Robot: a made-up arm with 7 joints.
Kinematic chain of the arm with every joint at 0, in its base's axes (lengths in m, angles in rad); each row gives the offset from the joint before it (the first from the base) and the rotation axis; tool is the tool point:
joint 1: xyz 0 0.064 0 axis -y
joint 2: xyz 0 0.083 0 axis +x
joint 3: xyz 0 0 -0.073 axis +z
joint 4: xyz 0 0 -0.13 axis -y
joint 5: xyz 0 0 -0.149 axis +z
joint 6: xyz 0 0 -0.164 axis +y
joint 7: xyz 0 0 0 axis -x
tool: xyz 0 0 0
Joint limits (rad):
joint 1: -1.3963..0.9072
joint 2: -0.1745..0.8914
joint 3: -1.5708..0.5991
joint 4: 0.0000..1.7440
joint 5: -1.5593..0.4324
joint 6: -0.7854..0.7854
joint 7: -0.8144..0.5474
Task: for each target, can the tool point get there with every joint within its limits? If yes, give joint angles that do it. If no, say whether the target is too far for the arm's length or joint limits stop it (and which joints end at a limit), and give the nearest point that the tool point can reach.
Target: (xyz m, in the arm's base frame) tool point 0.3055 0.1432 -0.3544
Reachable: yes | joints 0.2315 0.2650 -0.4796 0.8917 -1.0710 -0.3054 -0.2042
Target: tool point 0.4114 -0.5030 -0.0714
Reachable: no: too far | nearest point 0.2766 -0.1767 -0.0989 | short by 0.354 m
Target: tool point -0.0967 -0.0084 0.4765
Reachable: no: joint limits stop it (at a limit: joint 1, joint 2, joint 4) | nearest point 0.2482 -0.0509 0.1284 | short by 0.492 m
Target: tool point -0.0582 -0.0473 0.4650
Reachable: no: joint limits stop it (at a limit: joint 1, joint 2, joint 4) | nearest point 0.2419 -0.0616 0.1234 | short by 0.455 m
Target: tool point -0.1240 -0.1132 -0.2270
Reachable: yes | joints -1.0567 0.1028 -1.1185 1.6066 -0.2246 -0.1439 0.1726
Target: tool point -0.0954 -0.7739 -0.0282
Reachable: no: too far | nearest point -0.1579 -0.1993 -0.0467 | short by 0.578 m
